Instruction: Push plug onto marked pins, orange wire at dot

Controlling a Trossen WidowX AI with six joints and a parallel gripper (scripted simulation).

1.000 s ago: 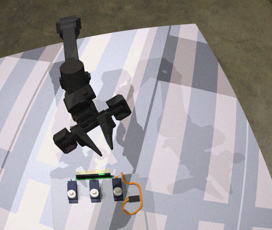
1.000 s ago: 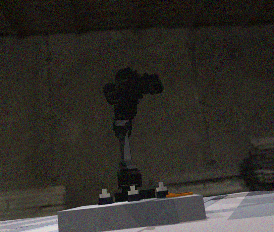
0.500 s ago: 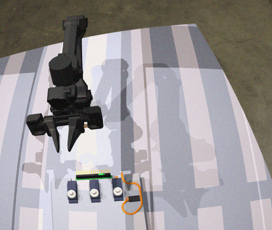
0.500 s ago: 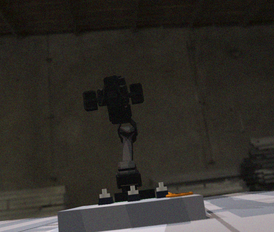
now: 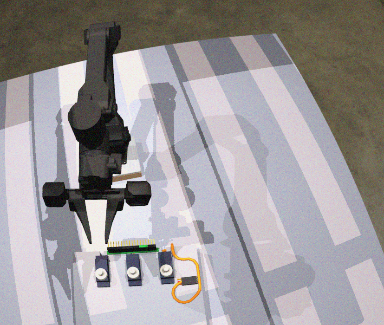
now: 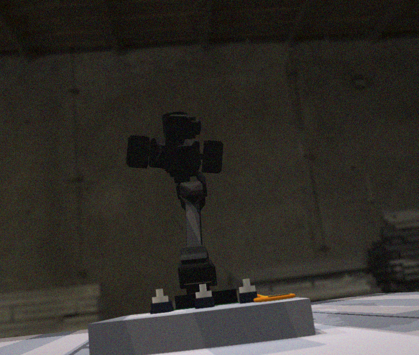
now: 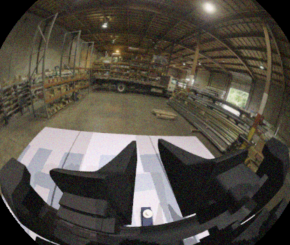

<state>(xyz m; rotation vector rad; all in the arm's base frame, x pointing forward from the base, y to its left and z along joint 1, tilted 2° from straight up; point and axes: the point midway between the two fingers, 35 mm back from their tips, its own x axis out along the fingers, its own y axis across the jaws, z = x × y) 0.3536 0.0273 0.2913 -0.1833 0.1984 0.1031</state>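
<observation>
Now: gripper tip 9 cm past the green band, 5 cm to the right of it and 25 cm above it. The rest, counted from my gripper tip: black pin header (9 cm behind, 2 cm to the left, 27 cm below); then grey holder (7 cm ahead, 3 cm to the left, 30 cm below).
</observation>
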